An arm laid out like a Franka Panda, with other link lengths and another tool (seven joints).
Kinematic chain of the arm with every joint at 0, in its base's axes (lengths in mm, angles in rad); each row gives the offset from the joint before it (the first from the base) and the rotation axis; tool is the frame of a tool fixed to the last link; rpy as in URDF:
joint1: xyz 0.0 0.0 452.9 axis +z
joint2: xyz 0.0 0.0 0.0 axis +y
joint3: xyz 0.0 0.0 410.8 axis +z
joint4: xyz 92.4 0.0 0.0 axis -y
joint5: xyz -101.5 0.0 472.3 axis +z
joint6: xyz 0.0 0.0 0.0 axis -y
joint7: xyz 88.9 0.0 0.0 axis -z
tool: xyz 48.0 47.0 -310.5 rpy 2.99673 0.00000 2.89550
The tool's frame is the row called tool.
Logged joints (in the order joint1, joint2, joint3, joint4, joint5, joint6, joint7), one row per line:
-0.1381, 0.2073, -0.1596, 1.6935, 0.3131, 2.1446, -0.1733
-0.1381, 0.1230, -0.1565, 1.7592, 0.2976, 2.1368, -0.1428
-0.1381, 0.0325, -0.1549, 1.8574, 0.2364, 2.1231, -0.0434
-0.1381, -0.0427, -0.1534, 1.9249, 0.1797, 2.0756, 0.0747
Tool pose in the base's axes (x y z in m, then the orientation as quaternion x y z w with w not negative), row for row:
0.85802, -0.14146, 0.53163, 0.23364, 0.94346, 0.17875, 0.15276
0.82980, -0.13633, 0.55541, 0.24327, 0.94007, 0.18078, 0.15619
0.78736, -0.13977, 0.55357, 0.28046, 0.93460, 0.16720, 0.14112
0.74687, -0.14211, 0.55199, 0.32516, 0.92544, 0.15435, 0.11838
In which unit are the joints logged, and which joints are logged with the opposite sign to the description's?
The joints are logged in radians. Opposite sign: joint4.
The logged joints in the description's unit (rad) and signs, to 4 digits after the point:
-0.1381, 0.2073, -0.1596, -1.6935, 0.3131, 2.1446, -0.1733
-0.1381, 0.1230, -0.1565, -1.7592, 0.2976, 2.1368, -0.1428
-0.1381, 0.0325, -0.1549, -1.8574, 0.2364, 2.1231, -0.0434
-0.1381, -0.0427, -0.1534, -1.9249, 0.1797, 2.0756, 0.0747

